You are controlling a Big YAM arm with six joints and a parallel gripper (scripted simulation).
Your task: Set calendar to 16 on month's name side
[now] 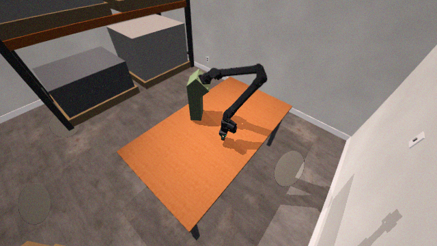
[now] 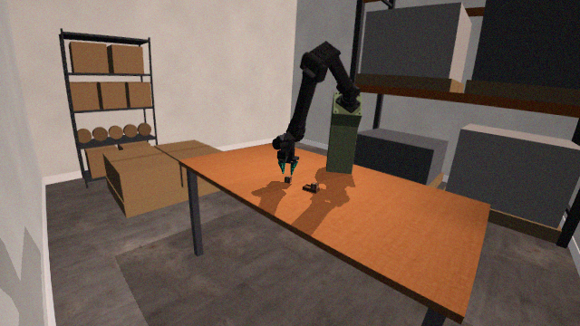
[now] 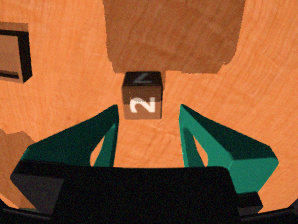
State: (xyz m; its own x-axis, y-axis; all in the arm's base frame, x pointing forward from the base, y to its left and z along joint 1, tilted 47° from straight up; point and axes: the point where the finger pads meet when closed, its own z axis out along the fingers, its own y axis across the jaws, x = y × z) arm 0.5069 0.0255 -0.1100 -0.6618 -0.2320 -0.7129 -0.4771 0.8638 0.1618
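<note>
The brown calendar cube is 4 cm below my hand. From my hand the other things lie so: dark calendar tray: 14 cm to the left, 5 cm behind, 4 cm below.
</note>
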